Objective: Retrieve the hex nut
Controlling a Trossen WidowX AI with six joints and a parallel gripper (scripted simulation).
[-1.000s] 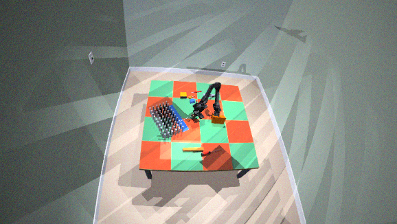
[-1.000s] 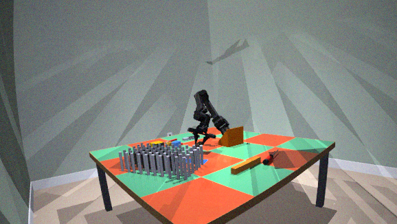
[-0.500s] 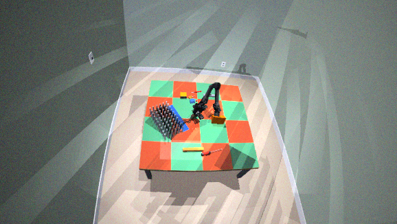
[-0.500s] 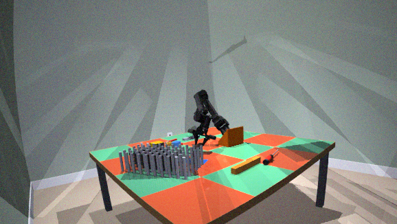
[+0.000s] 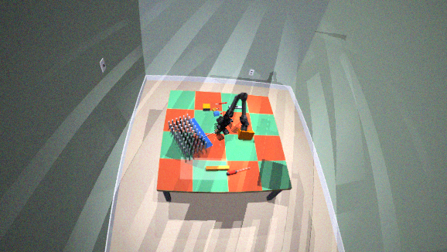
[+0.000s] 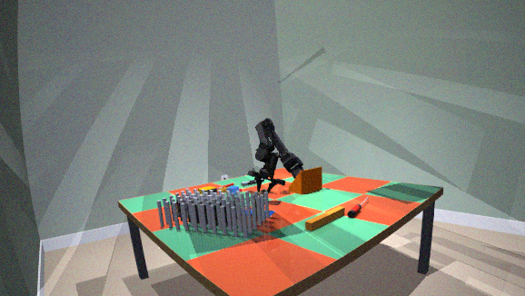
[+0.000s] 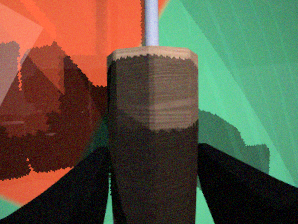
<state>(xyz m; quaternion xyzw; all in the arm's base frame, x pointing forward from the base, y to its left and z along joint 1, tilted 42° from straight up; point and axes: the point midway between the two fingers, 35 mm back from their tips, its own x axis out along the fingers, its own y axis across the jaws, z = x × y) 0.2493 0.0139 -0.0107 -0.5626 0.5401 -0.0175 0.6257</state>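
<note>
My gripper tip is now 19 cm short of the blue taped strip, 4 cm to the right of it and 4 cm above it. Also, from my gripper tip: blue block: 24 cm to the right, 5 cm ahead, 2 cm below; then orange level: 43 cm to the left, 3 cm behind, 2 cm below; then yellow block: 31 cm to the right, 17 cm ahead, 1 cm below.
</note>
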